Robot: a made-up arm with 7 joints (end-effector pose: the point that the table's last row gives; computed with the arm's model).
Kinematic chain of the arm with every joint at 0, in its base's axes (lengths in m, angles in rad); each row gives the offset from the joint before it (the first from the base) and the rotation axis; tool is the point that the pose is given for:
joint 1: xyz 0 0 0.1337 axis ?
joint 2: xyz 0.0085 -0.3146 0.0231 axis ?
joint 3: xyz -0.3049 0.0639 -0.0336 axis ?
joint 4: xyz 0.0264 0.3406 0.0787 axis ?
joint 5: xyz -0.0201 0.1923 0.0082 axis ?
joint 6: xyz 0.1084 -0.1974 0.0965 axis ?
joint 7: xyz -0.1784 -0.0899 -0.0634 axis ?
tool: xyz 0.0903 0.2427 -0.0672
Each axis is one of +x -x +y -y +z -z.
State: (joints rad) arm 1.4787 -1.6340 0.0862 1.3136 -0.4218 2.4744 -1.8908
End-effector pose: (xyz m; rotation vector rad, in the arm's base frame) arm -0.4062 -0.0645 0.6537 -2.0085 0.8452 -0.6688
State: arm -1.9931 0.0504 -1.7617 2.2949 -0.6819 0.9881 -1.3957
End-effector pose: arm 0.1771 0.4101 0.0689 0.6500 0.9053 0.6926
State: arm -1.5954 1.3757 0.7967 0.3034 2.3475 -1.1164 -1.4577
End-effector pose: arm -0.0780 -0.8954 -0.2846 -0.8841 2.8544 0.1373
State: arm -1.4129 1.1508 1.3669 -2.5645 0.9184 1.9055 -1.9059
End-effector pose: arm -0.2224 -0.4797 0.3790 1.2461 -2.2642 0.5452
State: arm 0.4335 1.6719 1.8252 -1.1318 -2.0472 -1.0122 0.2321
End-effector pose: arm -0.8355 -0.0066 0.1662 0.9753 1.4265 -0.1477
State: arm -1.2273 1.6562 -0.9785 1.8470 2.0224 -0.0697 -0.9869
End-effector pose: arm 0.0459 -0.1190 -0.3798 0.8610 2.2304 -0.9420
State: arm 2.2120 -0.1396 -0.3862 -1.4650 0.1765 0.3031 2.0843
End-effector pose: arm 0.4290 -0.0505 0.2087 0.2334 0.2136 -1.9211
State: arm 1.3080 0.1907 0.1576 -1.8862 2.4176 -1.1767 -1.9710
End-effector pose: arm 0.1452 -0.2084 0.4191 1.2286 -1.1956 -0.6442
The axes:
joint 1: -z
joint 2: -x
joint 3: +z
joint 4: +z
joint 5: -x
joint 6: -y
joint 7: +z

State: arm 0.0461 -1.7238 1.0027 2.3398 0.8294 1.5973 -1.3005
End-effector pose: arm -0.7914 -0.6942 0.2069 -1.2300 0.9495 -1.6071
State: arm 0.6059 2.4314 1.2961 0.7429 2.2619 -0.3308 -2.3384
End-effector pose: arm -0.8621 0.6407 -0.1461 -0.7418 -0.8363 0.9852
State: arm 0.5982 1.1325 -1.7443 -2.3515 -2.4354 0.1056 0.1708
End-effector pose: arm -0.3125 -0.1894 0.3549 1.4617 1.7681 -0.7348
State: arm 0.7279 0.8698 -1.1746 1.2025 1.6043 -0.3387 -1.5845
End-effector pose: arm 0.2498 0.0881 0.1846 2.7269 1.0718 1.1135
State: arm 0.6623 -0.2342 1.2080 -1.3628 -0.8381 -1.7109 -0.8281
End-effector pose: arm -0.5543 0.3472 0.1627 0.7624 1.5017 -0.3312
